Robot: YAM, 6 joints.
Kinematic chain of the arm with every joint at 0, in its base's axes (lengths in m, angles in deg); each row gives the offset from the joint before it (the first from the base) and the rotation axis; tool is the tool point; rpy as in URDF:
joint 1: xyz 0 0 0.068 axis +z
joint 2: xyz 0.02 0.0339 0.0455 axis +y
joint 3: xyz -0.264 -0.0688 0 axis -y
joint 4: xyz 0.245 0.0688 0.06 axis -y
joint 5: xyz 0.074 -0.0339 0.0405 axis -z
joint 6: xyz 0.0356 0 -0.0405 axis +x
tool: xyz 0 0 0 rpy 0 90 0
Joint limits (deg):
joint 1: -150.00..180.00
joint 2: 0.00..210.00
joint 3: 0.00..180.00
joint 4: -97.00..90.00
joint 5: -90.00..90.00
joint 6: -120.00..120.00
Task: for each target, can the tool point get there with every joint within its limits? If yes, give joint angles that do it. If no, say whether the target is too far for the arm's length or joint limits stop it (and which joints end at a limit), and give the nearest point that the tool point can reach.
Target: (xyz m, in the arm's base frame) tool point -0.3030 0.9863 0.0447
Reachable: no: too far | nearest point -0.1892 0.6160 0.0710 | short by 0.388 m
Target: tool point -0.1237 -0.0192 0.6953
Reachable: yes | joints 9.21 56.45 132.30 14.69 -1.31 18.95
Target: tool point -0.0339 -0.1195 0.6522
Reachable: yes | joints 59.26 64.90 162.23 -51.62 63.75 -67.01
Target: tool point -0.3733 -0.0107 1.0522
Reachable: no: too far | nearest point -0.2404 -0.0009 0.6992 | short by 0.377 m
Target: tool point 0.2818 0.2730 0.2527
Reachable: yes | joints 39.42 108.30 59.10 72.06 -63.85 12.85
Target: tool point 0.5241 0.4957 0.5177
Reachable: no: too far | nearest point 0.4085 0.3863 0.4260 | short by 0.184 m
